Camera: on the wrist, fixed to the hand. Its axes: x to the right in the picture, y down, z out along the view.
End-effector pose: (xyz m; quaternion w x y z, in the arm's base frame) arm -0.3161 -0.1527 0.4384 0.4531 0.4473 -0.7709 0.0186
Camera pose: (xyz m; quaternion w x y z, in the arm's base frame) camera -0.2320 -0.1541 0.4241 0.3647 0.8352 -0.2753 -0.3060
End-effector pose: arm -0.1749 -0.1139 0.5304 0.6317 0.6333 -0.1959 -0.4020
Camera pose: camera -0.1705 -0.0556 0.4682 0.2201 0.5879 0.2887 -0.7229
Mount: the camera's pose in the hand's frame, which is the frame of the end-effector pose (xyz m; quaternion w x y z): -0.0252 -0.0657 -0.0483 0.7454 -0.0257 0.0040 -0.6661
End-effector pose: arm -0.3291 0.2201 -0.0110 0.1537 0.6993 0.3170 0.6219
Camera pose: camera -0.3930 0.2448 -0.0618 0.5456 0.3037 0.6868 0.3722
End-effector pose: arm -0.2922 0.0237 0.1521 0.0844 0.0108 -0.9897 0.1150
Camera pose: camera -0.2567 -0.0291 0.2090 0.1438 0.6647 -0.7332 0.0041
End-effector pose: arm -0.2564 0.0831 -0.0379 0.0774 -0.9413 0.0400 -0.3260
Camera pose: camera -0.3045 0.1452 -0.0045 0.1838 0.7290 0.5885 0.2973
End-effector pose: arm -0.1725 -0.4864 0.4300 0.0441 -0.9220 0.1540 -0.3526
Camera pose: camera -0.2057 -0.4148 0.4625 0.2263 0.7895 0.4901 0.2919
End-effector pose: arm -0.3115 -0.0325 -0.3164 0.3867 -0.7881 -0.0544 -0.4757
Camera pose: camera -0.3891 -0.0117 -0.2877 0.0487 0.5593 0.5518 0.6168
